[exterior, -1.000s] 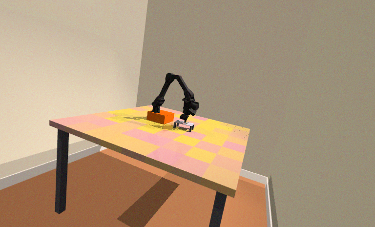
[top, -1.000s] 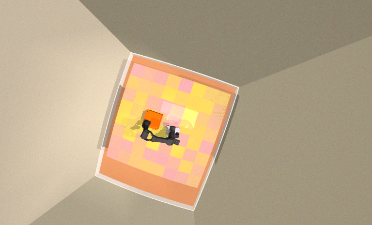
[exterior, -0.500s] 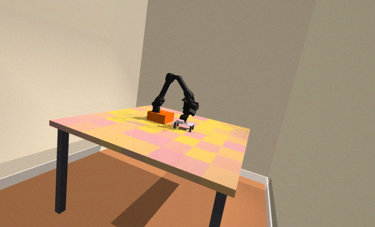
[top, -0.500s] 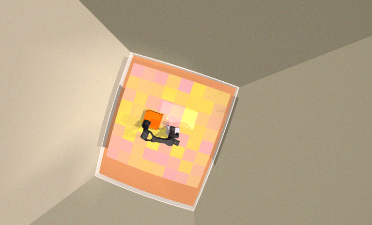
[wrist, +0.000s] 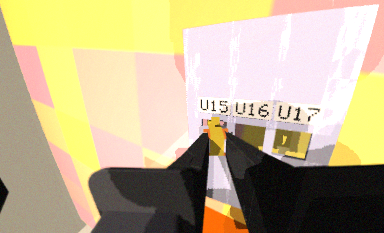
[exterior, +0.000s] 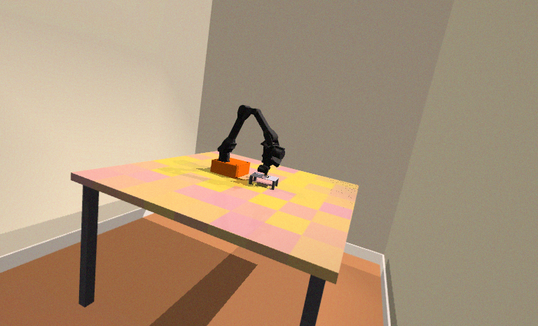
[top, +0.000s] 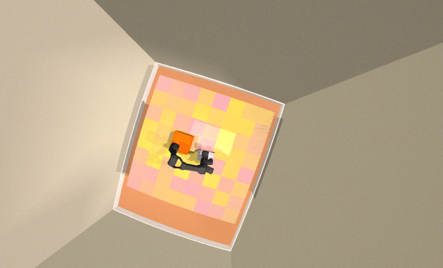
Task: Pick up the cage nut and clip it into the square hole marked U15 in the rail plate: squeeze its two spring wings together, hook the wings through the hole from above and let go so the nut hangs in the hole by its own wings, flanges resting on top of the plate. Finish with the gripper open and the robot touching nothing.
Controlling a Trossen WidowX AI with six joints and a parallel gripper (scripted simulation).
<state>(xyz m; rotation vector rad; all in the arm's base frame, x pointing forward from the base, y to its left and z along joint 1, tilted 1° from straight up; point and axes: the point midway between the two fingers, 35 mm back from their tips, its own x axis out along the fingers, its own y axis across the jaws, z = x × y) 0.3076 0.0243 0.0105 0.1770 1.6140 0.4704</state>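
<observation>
Right now the cage nut is 1 cm below my gripper tip.
</observation>
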